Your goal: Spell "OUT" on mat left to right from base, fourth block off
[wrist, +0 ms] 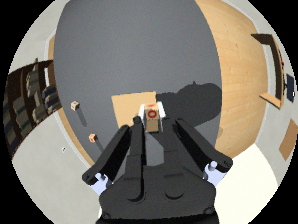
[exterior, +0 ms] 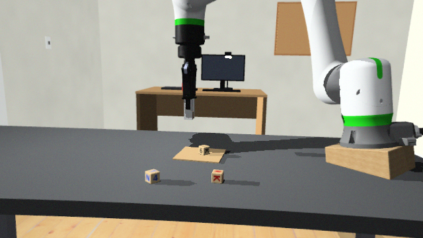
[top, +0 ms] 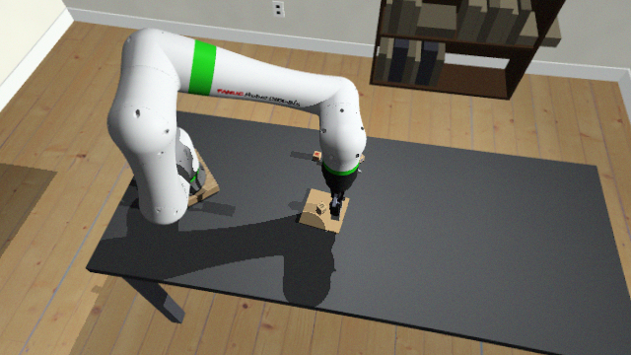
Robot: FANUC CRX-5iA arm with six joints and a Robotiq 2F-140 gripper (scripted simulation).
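Now: the tan mat 60 mm behind my hand, 50 mm to the left of it and 130 mm below it.
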